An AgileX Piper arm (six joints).
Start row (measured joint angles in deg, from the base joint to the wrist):
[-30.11, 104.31, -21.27, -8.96, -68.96, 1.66]
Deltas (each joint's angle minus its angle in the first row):
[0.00, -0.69, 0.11, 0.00, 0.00, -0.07]
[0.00, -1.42, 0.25, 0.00, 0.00, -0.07]
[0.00, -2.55, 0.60, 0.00, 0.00, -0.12]
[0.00, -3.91, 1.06, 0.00, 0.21, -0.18]
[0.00, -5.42, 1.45, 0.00, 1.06, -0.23]
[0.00, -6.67, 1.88, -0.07, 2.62, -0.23]
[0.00, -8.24, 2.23, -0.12, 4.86, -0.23]
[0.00, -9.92, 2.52, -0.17, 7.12, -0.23]
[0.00, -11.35, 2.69, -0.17, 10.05, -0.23]
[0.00, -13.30, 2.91, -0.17, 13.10, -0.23]
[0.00, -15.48, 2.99, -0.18, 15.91, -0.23]
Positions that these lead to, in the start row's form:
[-30.11, 103.62, -21.16, -8.96, -68.96, 1.59]
[-30.11, 102.89, -21.02, -8.96, -68.96, 1.59]
[-30.11, 101.76, -20.67, -8.96, -68.96, 1.54]
[-30.11, 100.40, -20.21, -8.96, -68.75, 1.48]
[-30.11, 98.89, -19.82, -8.96, -67.90, 1.43]
[-30.11, 97.64, -19.39, -9.03, -66.34, 1.43]
[-30.11, 96.07, -19.04, -9.08, -64.10, 1.43]
[-30.11, 94.39, -18.75, -9.13, -61.84, 1.43]
[-30.11, 92.96, -18.58, -9.13, -58.91, 1.43]
[-30.11, 91.01, -18.36, -9.13, -55.86, 1.43]
[-30.11, 88.83, -18.28, -9.14, -53.05, 1.43]

